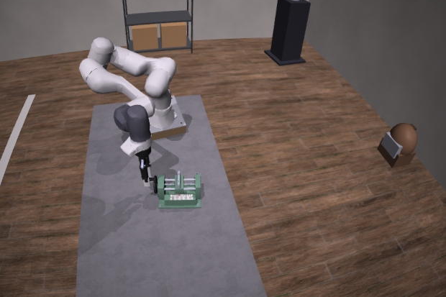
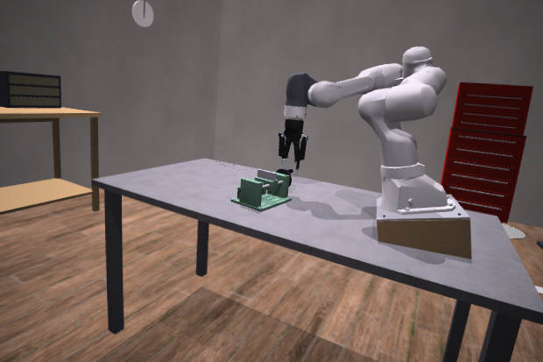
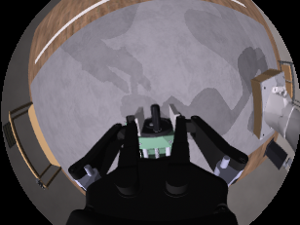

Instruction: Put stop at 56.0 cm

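My gripper is now 20 mm to the right of the black handwheel, 20 mm above it and 10 mm short of it. Round my hand: stop carriage (140 mm to the left, 60 mm ahead, 30 mm below).
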